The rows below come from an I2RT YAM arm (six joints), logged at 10 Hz.
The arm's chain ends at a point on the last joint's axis. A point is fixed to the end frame.
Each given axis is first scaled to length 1.
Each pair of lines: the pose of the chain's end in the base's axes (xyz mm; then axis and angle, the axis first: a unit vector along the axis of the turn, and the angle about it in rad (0 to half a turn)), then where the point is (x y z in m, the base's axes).
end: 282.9, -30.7, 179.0, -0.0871, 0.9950, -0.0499, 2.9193
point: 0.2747 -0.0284 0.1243
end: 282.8, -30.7, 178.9, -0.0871, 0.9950, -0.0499, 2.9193
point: 0.2746 -0.0284 0.1242
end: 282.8, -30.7, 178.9, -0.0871, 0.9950, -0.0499, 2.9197
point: 0.2746 -0.0284 0.1242
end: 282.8, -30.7, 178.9, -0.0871, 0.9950, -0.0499, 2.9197
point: 0.2746 -0.0284 0.1242
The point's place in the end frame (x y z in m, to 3 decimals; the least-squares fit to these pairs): 0.019 0.010 0.051
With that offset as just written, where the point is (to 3 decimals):
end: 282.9, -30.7, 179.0, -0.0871, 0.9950, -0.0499, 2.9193
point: 0.275 -0.028 0.124
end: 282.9, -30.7, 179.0, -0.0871, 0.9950, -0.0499, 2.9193
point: 0.275 -0.028 0.124
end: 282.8, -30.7, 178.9, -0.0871, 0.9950, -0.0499, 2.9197
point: 0.275 -0.028 0.124
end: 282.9, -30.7, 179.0, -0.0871, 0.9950, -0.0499, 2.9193
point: 0.275 -0.028 0.124
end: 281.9, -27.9, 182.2, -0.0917, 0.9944, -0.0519, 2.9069
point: 0.274 -0.026 0.127
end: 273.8, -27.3, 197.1, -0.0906, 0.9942, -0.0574, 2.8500
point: 0.269 -0.026 0.142
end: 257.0, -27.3, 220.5, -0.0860, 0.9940, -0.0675, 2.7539
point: 0.258 -0.026 0.165
